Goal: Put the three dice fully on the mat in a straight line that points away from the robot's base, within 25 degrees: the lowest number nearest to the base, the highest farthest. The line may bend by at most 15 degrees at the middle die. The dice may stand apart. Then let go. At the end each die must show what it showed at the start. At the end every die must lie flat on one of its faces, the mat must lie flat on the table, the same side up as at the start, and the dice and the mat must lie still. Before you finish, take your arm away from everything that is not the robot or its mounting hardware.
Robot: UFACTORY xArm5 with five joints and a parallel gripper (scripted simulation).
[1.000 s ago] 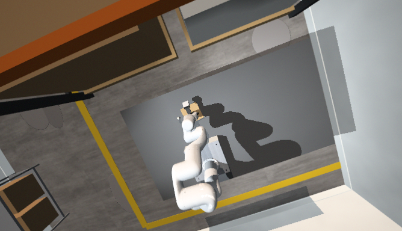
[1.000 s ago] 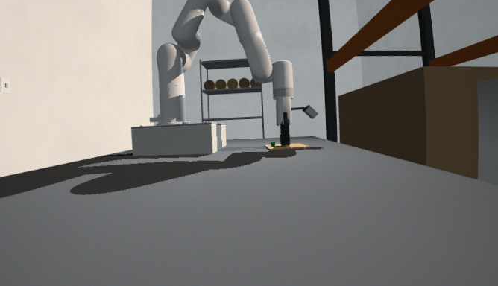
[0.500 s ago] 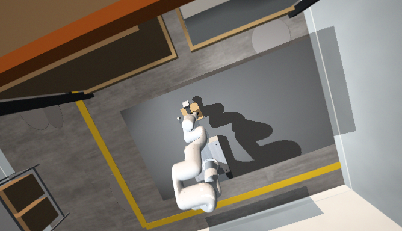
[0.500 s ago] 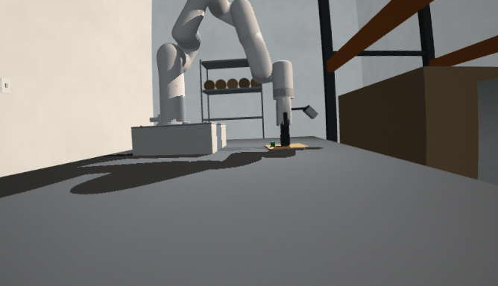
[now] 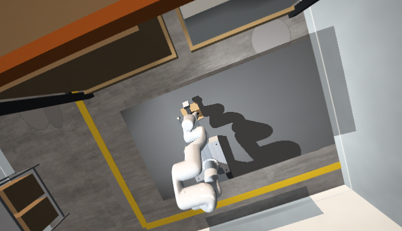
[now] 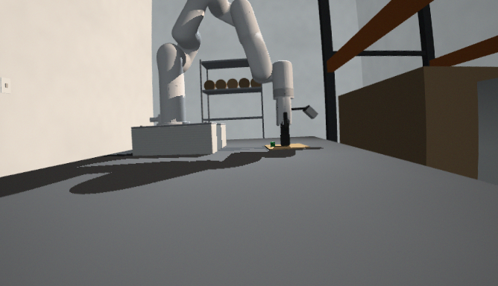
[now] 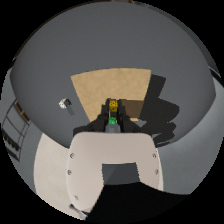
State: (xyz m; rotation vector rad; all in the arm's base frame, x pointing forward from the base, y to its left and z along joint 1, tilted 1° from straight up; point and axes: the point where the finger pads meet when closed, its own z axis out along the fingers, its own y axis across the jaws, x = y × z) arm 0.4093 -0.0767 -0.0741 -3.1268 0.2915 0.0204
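Now: hand 10 mm above the yellow die. From my hand the other things lie so: green die 40 mm behind, 10 mm to the left, 10 mm below; then white die 30 mm ahead, 110 mm to the left, 20 mm below; then tan mat 20 mm below.
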